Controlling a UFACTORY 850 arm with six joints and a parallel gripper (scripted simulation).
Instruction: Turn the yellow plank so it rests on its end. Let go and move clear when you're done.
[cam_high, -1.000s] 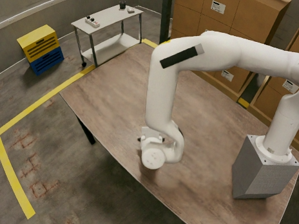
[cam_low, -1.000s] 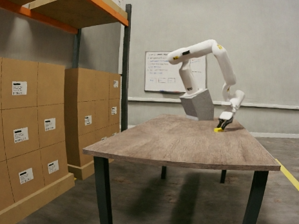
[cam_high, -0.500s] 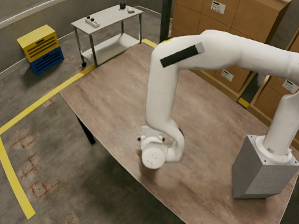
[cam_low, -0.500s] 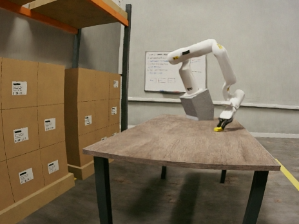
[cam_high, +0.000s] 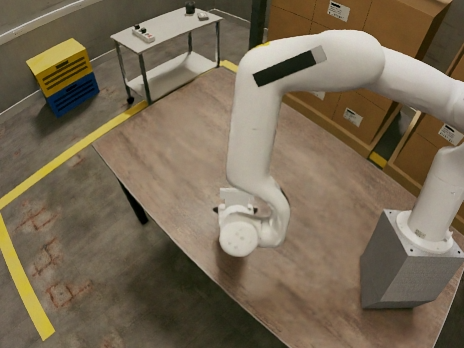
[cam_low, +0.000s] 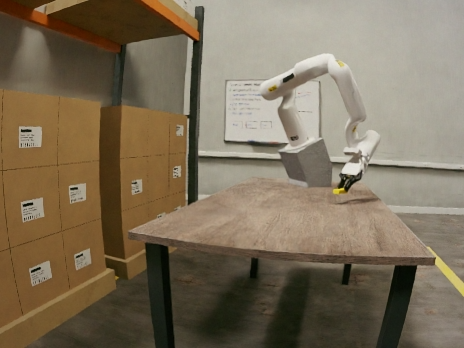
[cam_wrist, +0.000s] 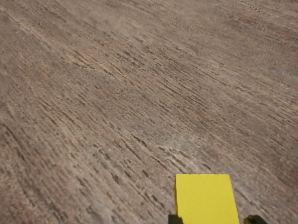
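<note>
Right now my hand is 2 cm short of the yellow plank, 1 cm to the left of it and 2 cm above it.
</note>
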